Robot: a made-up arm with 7 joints.
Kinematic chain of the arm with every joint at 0, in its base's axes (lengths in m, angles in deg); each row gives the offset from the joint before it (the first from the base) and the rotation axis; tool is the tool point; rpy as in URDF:
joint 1: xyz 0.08 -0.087 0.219 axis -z
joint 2: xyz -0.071 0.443 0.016 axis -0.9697 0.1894 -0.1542
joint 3: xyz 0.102 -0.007 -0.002 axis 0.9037 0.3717 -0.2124
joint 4: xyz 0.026 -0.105 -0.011 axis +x
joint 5: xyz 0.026 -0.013 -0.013 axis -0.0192 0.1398 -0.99
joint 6: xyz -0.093 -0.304 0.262 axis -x
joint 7: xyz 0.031 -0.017 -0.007 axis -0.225 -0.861 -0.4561
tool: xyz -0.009 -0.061 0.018 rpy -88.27 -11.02 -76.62
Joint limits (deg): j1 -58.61..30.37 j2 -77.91..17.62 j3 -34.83..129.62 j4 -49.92..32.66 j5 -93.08..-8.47 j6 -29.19..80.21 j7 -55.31..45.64
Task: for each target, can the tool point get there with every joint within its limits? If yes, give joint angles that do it. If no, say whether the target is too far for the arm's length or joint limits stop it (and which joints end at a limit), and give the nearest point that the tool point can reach.
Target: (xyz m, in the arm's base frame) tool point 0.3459 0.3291 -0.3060
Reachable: yes | joints 15.34 -54.18 76.89 -3.33 -29.35 45.06 -24.41
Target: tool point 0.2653 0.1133 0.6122
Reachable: yes | joints -13.96 -10.54 1.99 -42.18 -33.35 0.90 -29.85
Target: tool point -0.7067 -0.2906 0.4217
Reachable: no: joint limits stop it (at a limit: joint 1, joint 2, joint 3, joint 4, joint 5, joint 6, joint 7) | nearest point -0.7981 -0.0213 0.3114 | short by 0.305 m
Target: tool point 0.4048 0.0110 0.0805
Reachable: yes | joints -14.38 -55.64 14.99 -15.96 -42.35 8.61 -15.95
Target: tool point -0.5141 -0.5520 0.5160
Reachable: no: joint limits stop it (at a limit: joint 1, joint 3, joint 4, joint 5, joint 6, joint 7) | nearest point -0.1533 -0.1236 0.5746 | short by 0.563 m
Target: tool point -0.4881 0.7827 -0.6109
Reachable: no: too far | nearest point -0.3475 0.5675 -0.2499 | short by 0.443 m
